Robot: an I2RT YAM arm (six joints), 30 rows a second.
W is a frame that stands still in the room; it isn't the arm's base.
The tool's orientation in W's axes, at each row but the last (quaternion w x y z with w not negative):
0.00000 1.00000 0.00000 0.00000
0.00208 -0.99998 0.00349 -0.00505
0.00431 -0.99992 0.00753 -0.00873
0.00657 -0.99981 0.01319 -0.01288
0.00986 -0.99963 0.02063 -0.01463
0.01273 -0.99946 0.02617 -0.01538
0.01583 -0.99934 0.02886 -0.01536
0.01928 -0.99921 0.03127 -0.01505
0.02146 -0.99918 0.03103 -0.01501
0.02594 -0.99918 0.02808 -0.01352
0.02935 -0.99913 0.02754 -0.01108
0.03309 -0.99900 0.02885 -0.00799
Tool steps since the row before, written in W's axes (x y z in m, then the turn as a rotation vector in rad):
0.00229 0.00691 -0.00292 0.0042 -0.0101 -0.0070
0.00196 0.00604 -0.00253 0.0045 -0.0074 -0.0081
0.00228 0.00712 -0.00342 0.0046 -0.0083 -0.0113
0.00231 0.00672 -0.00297 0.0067 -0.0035 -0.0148
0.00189 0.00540 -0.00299 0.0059 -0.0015 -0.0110
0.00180 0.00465 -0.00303 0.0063 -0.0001 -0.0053
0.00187 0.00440 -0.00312 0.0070 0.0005 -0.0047
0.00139 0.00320 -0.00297 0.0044 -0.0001 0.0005
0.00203 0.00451 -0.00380 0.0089 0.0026 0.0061
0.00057 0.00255 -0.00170 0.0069 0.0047 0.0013
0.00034 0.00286 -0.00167 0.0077 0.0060 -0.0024
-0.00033 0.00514 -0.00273 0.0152 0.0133 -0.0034
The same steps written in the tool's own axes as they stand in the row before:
0.00229 -0.00691 0.00292 0.0042 0.0101 0.0070
0.00189 -0.00604 0.00257 0.0045 0.0074 0.0081
0.00211 -0.00712 0.00352 0.0045 0.0083 0.0113
0.00205 -0.00674 0.00311 0.0064 0.0035 0.0149
0.00158 -0.00541 0.00315 0.0056 0.0015 0.0111
0.00146 -0.00466 0.00320 0.0061 -0.0001 0.0055
0.00152 -0.00440 0.00331 0.0068 -0.0007 0.0049
0.00110 -0.00316 0.00313 0.0044 -0.0002 -0.0004
0.00163 -0.00446 0.00405 0.0089 -0.0034 -0.0057
0.00038 -0.00248 0.00184 0.0067 -0.0051 -0.0009
0.00015 -0.00277 0.00184 0.0073 -0.0063 0.0029
-0.00067 -0.00492 0.00306 0.0144 -0.0139 0.0045

